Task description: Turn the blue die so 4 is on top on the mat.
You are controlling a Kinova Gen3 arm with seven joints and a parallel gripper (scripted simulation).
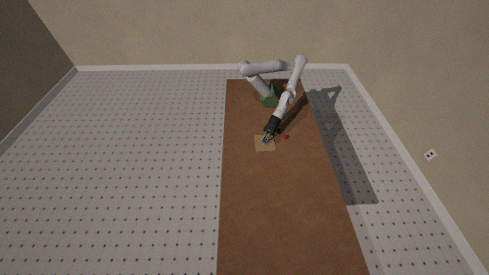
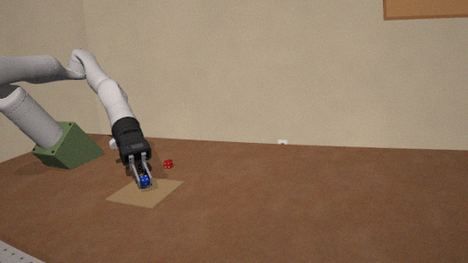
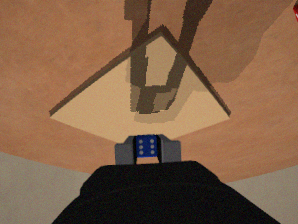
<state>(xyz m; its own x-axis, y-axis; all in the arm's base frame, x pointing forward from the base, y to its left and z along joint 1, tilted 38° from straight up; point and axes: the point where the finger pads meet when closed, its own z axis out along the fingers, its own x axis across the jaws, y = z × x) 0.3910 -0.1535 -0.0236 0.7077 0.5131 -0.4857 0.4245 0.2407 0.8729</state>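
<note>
Now: the blue die 10 mm to the right of my hand, 10 mm below it and 10 mm ahead of it. From my hand the other things lie so: red die (160 mm to the left, 30 mm below, 10 mm behind); then tan mat (40 mm below); then black die (120 mm to the left, 80 mm behind, 30 mm below).
</note>
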